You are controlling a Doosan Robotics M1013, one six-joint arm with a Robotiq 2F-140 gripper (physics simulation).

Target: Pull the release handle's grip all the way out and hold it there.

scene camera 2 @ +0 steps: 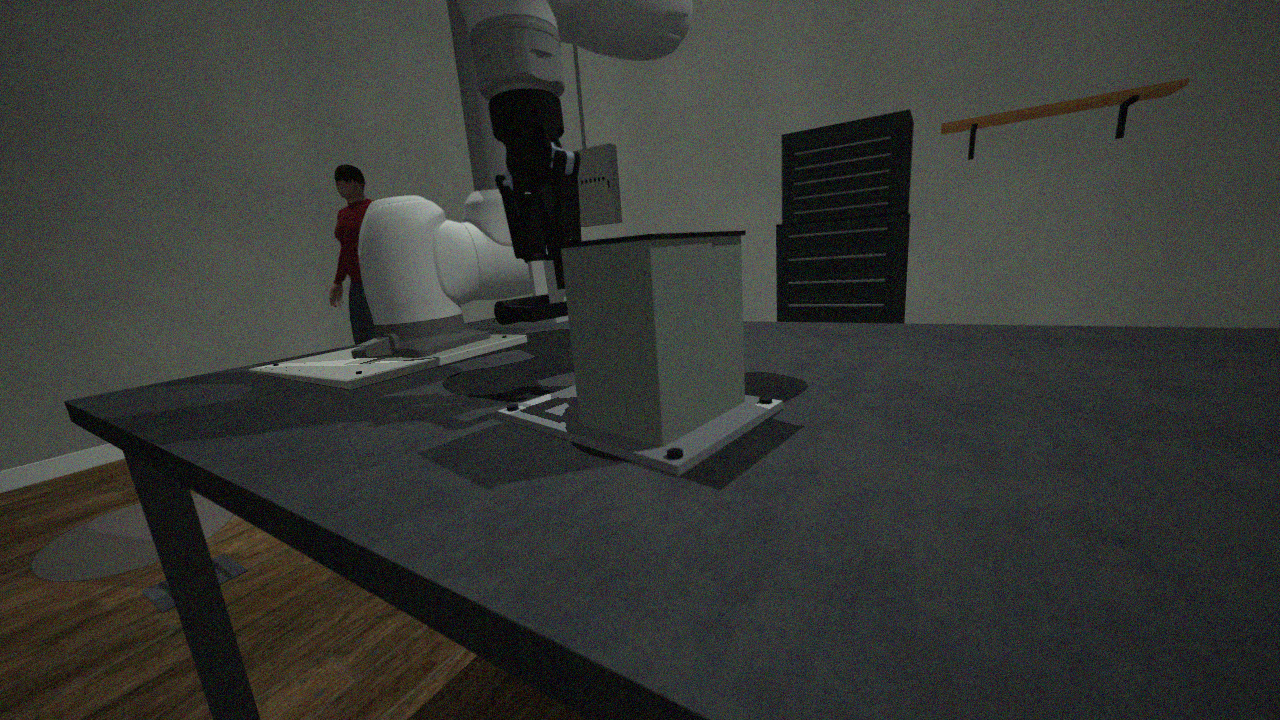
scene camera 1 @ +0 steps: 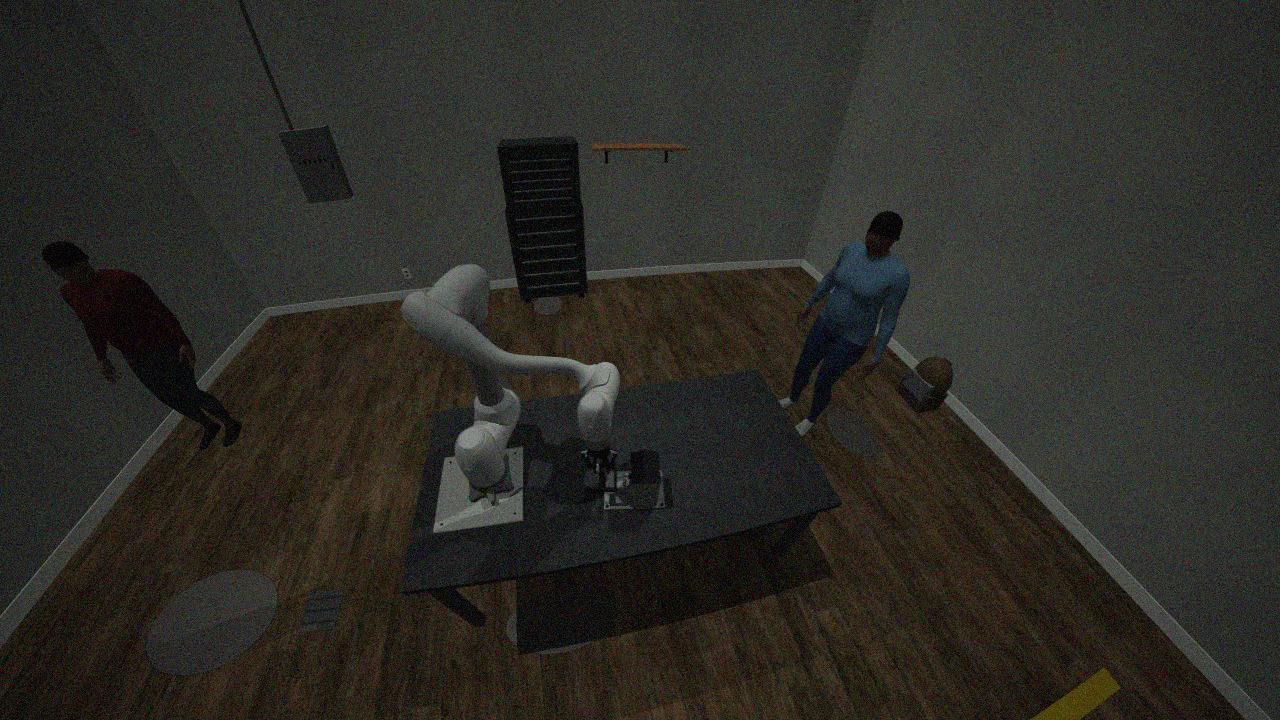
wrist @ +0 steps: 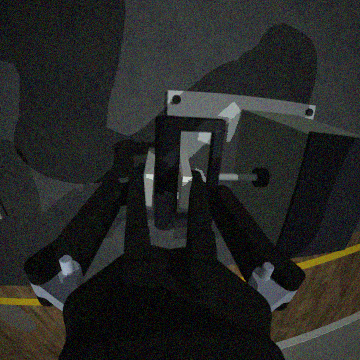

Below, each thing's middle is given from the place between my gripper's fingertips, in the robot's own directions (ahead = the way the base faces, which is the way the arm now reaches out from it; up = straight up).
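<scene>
The light base plate (scene camera 2: 556, 413) is 8 cm below my hand, and it is also 11 cm ahead of my hand and 5 cm to the right of it.
</scene>
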